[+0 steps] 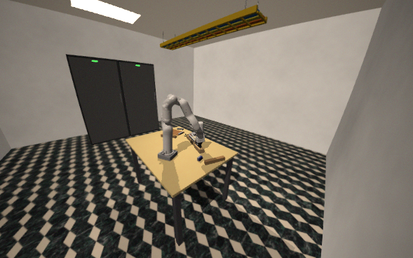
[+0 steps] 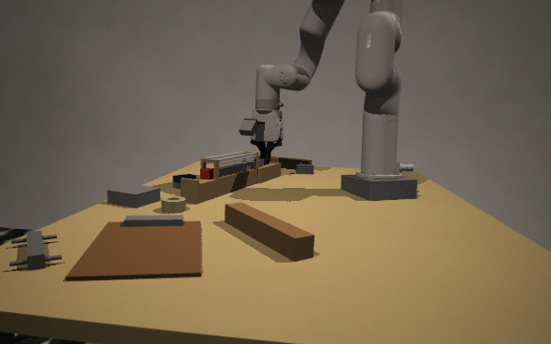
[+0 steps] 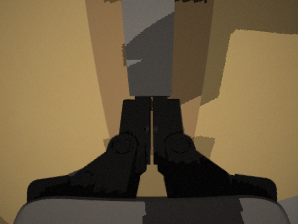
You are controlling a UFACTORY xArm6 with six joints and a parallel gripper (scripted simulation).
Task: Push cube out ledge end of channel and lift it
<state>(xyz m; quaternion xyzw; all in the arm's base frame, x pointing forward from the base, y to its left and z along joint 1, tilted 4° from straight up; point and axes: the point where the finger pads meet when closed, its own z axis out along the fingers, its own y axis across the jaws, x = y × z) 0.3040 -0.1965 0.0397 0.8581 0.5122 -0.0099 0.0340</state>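
Right now my hand is 160 mm short of the red cube, 290 mm to the right of it and 10 mm above it. From my hand the other things lie so: grey box (310 mm ahead, 360 mm to the left, 50 mm below); then wooden channel (100 mm ahead, 190 mm to the left, 10 mm below); then long brown block (30 mm ahead, 590 mm to the left, 50 mm below).
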